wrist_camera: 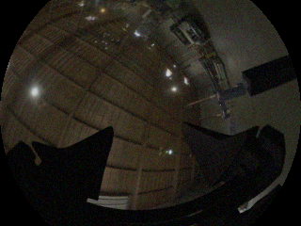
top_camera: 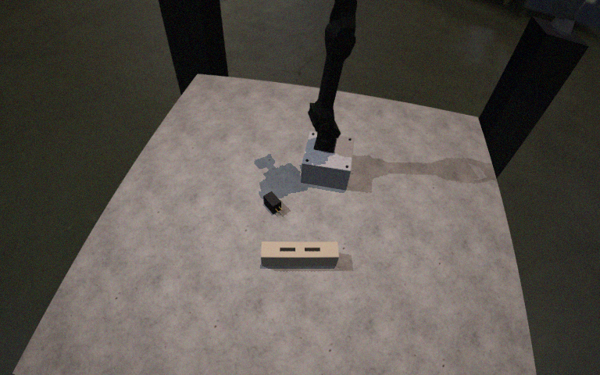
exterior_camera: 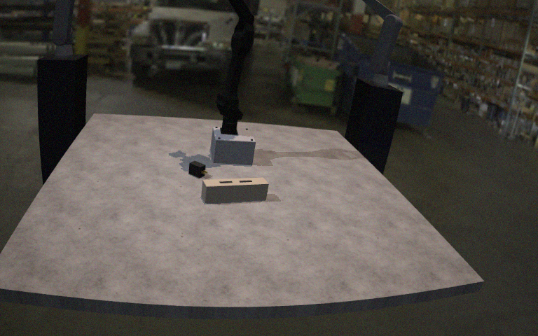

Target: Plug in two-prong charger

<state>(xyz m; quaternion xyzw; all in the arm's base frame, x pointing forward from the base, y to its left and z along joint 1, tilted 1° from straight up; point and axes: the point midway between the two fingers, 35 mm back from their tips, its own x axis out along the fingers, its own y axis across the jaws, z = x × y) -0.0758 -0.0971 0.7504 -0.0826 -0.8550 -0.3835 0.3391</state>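
The black two-prong charger lies 840 mm below my gripper tip, 320 mm ahead of it and 10 mm to the left of it.
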